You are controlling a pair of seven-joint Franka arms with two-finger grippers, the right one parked.
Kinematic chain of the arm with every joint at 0, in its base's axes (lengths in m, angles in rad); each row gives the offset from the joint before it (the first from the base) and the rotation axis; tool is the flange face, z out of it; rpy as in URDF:
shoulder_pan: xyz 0 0 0.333 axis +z
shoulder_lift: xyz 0 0 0 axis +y
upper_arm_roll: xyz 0 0 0.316 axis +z
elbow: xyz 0.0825 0 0 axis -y
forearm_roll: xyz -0.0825 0 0.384 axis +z
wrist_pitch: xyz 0 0 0 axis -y
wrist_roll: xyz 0.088 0 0 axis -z
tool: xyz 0 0 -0.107 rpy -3.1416 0 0
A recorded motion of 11 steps. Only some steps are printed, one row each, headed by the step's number.
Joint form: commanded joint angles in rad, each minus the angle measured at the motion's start. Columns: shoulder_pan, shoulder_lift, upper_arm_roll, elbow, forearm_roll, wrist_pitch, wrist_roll.
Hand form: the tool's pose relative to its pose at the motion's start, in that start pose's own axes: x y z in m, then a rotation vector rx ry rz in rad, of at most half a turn. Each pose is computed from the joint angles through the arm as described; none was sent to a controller.
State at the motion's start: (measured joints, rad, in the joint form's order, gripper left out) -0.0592 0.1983 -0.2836 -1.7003 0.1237 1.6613 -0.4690
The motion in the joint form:
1: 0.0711 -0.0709 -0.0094 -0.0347 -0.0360 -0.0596 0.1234
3: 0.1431 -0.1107 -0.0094 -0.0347 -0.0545 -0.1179 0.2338
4: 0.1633 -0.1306 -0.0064 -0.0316 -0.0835 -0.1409 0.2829
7: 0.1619 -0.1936 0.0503 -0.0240 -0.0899 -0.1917 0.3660
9: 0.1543 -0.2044 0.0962 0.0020 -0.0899 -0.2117 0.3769
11: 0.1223 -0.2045 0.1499 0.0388 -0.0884 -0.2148 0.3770
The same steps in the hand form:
1: -0.0130 -0.0391 -0.0127 -0.0175 -0.0399 0.0564
3: -0.0166 -0.0812 -0.0239 -0.0355 -0.0702 0.0924
4: -0.0215 -0.0929 -0.0321 -0.0645 -0.0789 0.1170
7: -0.0371 -0.1271 -0.0580 -0.0720 -0.0637 0.1398
9: -0.0379 -0.1495 -0.0709 -0.0810 -0.0509 0.1111
11: -0.0361 -0.1632 -0.0860 -0.0890 -0.0197 0.0872

